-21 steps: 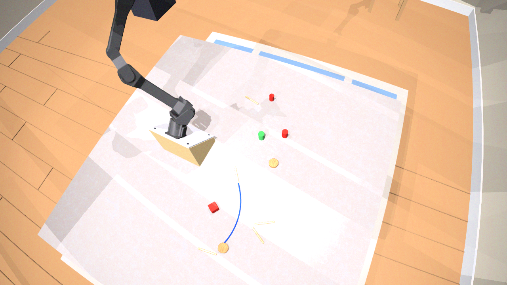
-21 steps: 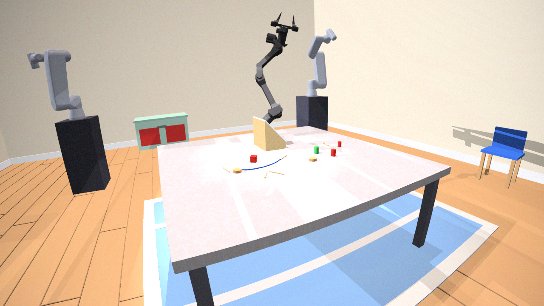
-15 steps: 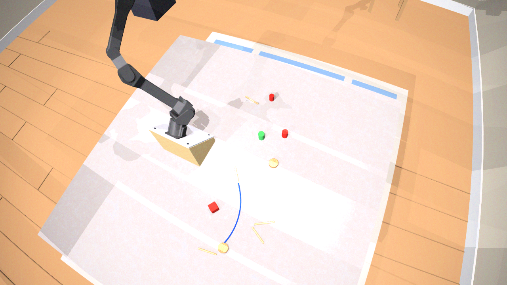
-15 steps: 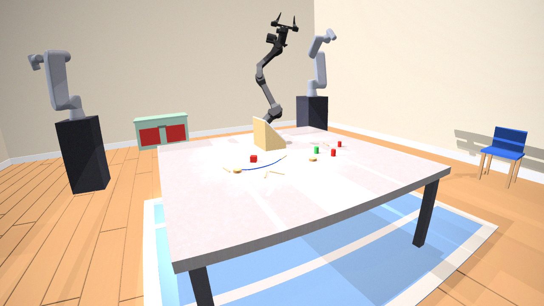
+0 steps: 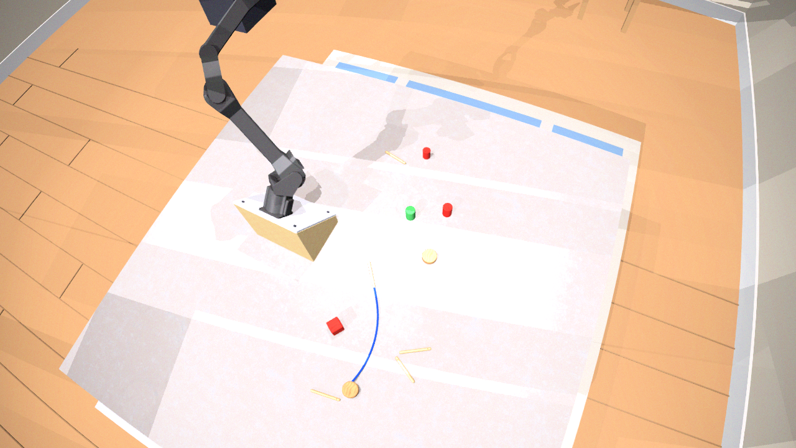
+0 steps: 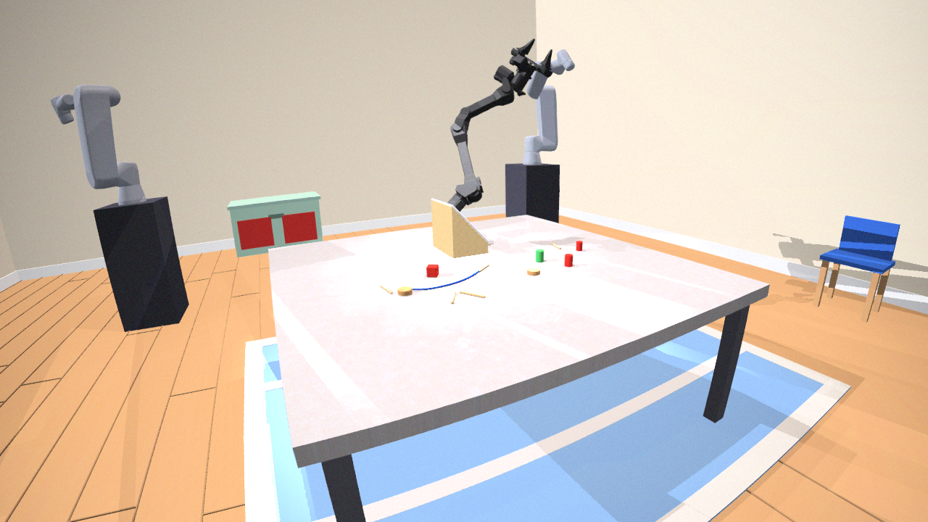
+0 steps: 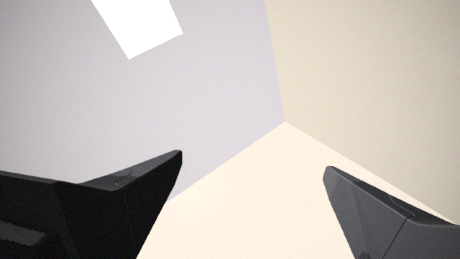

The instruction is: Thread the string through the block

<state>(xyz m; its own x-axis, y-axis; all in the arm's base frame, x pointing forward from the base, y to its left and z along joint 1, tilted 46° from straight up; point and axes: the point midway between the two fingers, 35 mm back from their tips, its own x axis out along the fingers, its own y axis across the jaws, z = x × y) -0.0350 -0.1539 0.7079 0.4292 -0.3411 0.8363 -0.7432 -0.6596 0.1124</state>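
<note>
Now: gripper tip 260 mm short of the red cube, 590 mm to the left of it and 760 mm above it. Also, from my gripper tip: green cylinder (290 mm ahead, 220 mm to the right, 760 mm below); round wooden button (370 mm ahead, 710 mm to the right, 770 mm below); thin wooden stick (280 mm ahead, 430 mm to the right, 780 mm below).
</note>
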